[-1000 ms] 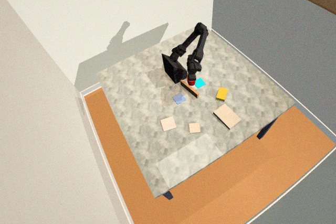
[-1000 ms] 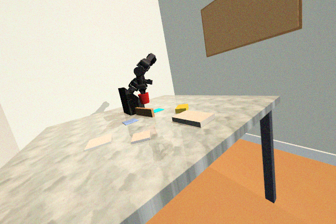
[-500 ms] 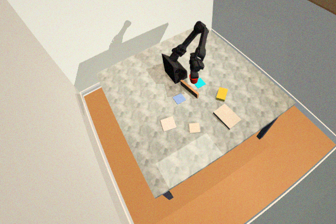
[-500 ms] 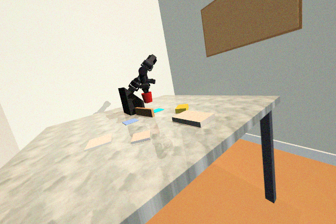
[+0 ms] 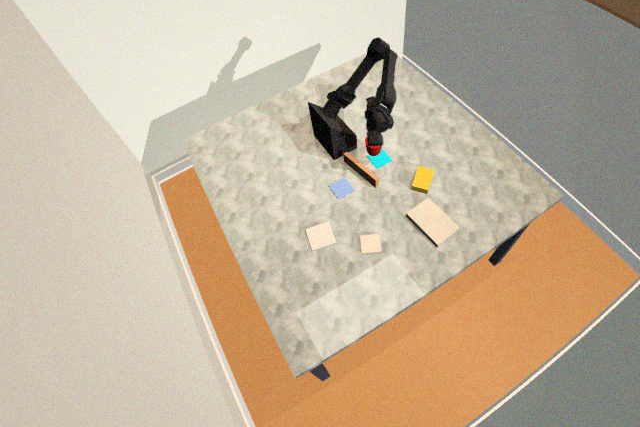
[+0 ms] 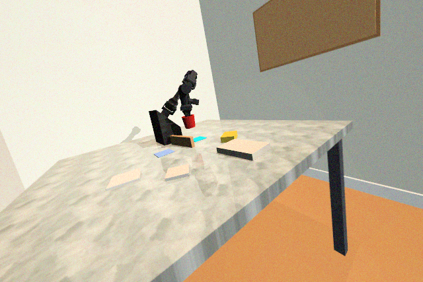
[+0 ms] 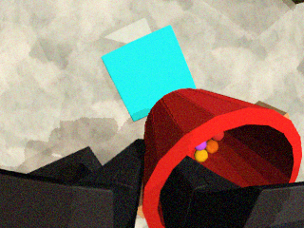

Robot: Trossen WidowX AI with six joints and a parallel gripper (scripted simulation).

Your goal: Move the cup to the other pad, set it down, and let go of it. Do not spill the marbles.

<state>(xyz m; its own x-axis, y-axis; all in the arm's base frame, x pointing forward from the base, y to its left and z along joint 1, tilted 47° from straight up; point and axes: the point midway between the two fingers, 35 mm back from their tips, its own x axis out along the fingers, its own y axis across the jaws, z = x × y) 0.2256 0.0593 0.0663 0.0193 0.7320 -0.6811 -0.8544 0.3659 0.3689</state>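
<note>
My gripper tip is now 10 cm above the brown wooden bar, 9 cm to the left of it and 4 cm short of it. From my gripper tip the other things lie so: light blue pad (21 cm to the right, 13 cm below, 5 cm ahead); thick beige slab (41 cm ahead, 11 cm below); red cup (3 cm ahead, 2 cm to the right).
</note>
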